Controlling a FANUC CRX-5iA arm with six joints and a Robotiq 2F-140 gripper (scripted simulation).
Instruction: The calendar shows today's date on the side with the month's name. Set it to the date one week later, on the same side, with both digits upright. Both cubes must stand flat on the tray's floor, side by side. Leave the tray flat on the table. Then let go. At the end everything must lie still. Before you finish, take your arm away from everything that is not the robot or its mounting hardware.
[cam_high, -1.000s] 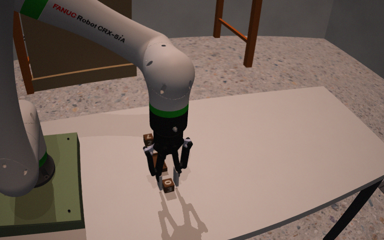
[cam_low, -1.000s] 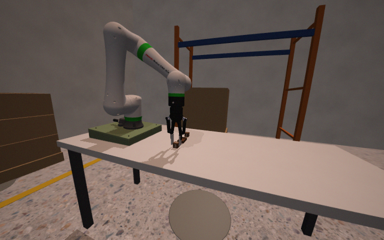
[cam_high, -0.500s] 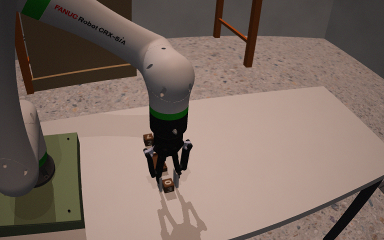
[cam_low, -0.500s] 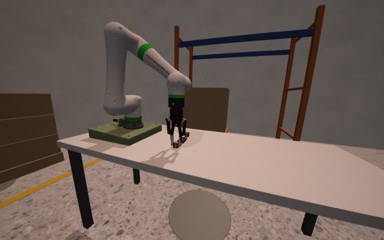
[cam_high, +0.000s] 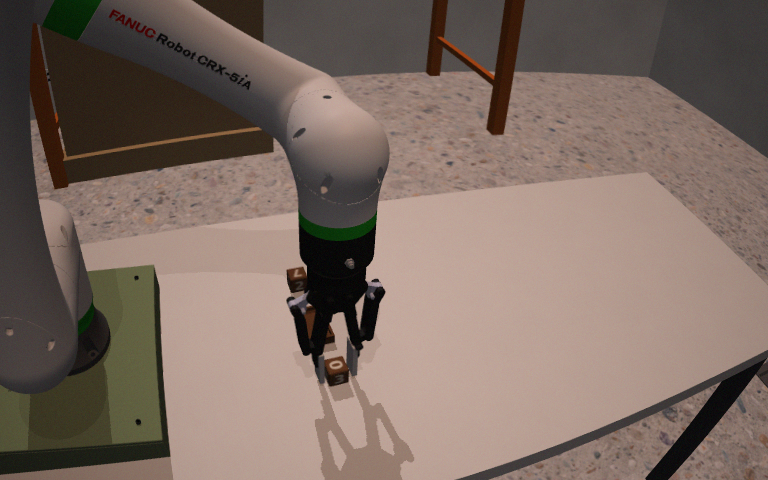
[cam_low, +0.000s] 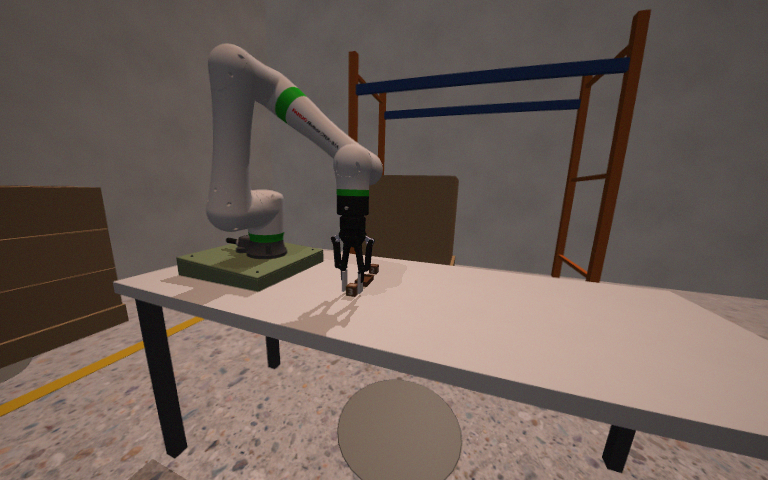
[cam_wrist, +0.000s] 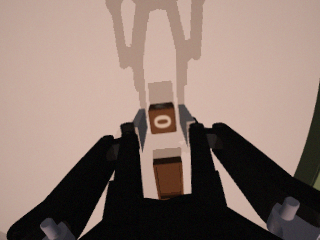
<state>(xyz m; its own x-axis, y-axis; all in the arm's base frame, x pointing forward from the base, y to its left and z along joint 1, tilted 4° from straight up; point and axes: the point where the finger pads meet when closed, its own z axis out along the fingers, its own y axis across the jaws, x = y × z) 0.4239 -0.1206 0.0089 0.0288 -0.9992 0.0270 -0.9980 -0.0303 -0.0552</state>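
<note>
My gripper is now 11 cm to the right of the brown tray and 3 cm above it.
</note>
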